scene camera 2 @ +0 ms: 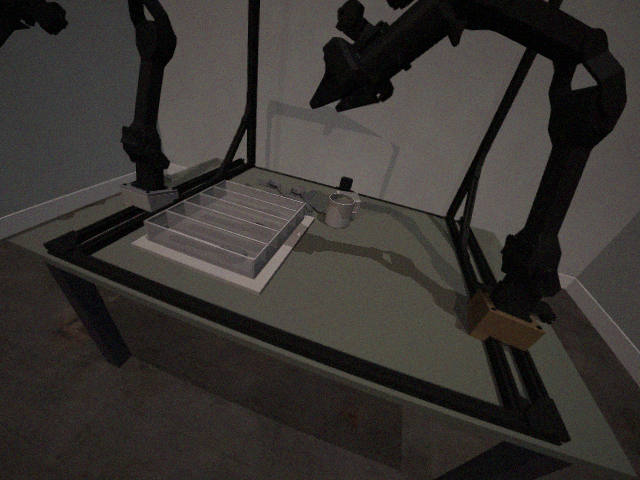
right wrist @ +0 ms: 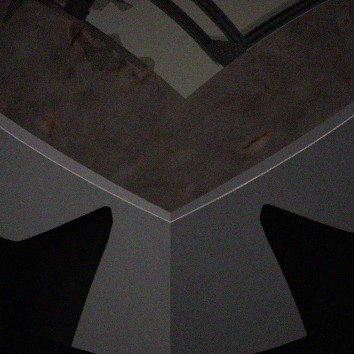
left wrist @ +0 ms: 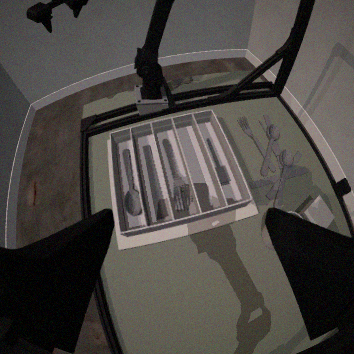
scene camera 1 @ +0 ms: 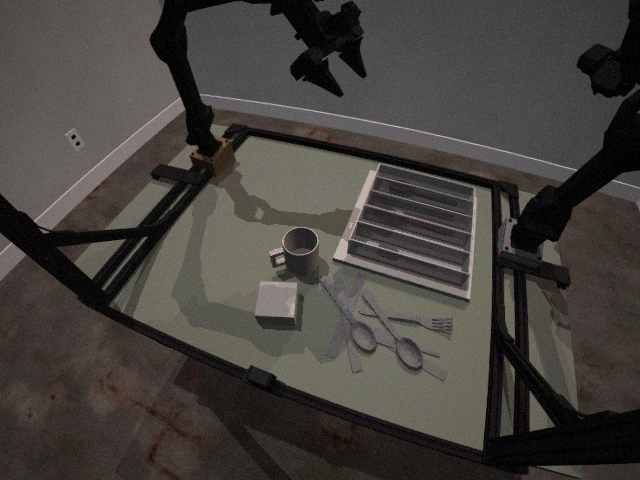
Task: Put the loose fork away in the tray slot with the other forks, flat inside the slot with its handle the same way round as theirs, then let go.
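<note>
The loose fork [scene camera 1: 426, 322] [left wrist: 248, 131] lies on the table beside the tray; in scene camera 1 its tines point right and a spoon's handle crosses its handle. The tray [scene camera 1: 343, 249] [scene camera 2: 258, 285] [left wrist: 150, 239] has several long slots. In the left wrist view, forks [left wrist: 182, 197] lie in the middle slot, tines toward the bottom of the picture. My left gripper [scene camera 1: 353, 85] [scene camera 2: 324, 108] [left wrist: 192, 217] is open and empty, high above the table. My right gripper [right wrist: 187, 214] [left wrist: 62, 24] is open and empty, raised away from the tray; its fingers do not show in scene camera 1.
Two loose spoons [scene camera 1: 363, 336] [scene camera 1: 409, 353] and several flat utensils lie crossed near the fork. A mug [scene camera 1: 306, 259] [scene camera 2: 338, 212] stands beside the tray, with a white box [scene camera 1: 276, 302] [left wrist: 320, 211] near it. A dark frame [scene camera 1: 330, 149] borders the table.
</note>
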